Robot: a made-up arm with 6 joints. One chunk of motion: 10 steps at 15 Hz.
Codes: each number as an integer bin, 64 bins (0 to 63) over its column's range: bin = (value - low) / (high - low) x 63, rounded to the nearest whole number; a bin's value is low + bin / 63 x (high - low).
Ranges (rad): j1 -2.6..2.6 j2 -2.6..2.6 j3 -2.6..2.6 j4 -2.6..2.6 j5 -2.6..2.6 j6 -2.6..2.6
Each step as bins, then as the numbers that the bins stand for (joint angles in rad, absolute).
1 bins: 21 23 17 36 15 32
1 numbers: -0.8667 -0.7016 -1.1968 0.3714 -1.3619 0.0413
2 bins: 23 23 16 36 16 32
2 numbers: -0.7016 -0.7016 -1.2794 0.3714 -1.2794 0.0413
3 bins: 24 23 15 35 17 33
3 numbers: -0.6190 -0.7016 -1.3619 0.2889 -1.1968 0.1238
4 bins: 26 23 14 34 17 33
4 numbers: -0.4540 -0.7016 -1.4444 0.2063 -1.1968 0.1238
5 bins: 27 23 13 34 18 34
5 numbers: -0.3714 -0.7016 -1.5270 0.2063 -1.1143 0.2063
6 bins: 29 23 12 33 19 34
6 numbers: -0.2063 -0.7016 -1.6095 0.1238 -1.0317 0.2063
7 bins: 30 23 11 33 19 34
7 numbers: -0.1238 -0.7016 -1.6921 0.1238 -1.0317 0.2063
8 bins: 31 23 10 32 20 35
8 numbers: -0.0413 -0.7016 -1.7746 0.0413 -0.9492 0.2889
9 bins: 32 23 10 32 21 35
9 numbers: 0.0413 -0.7016 -1.7746 0.0413 -0.8667 0.2889
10 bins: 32 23 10 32 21 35
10 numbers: 0.0413 -0.7016 -1.7746 0.0413 -0.8667 0.2889
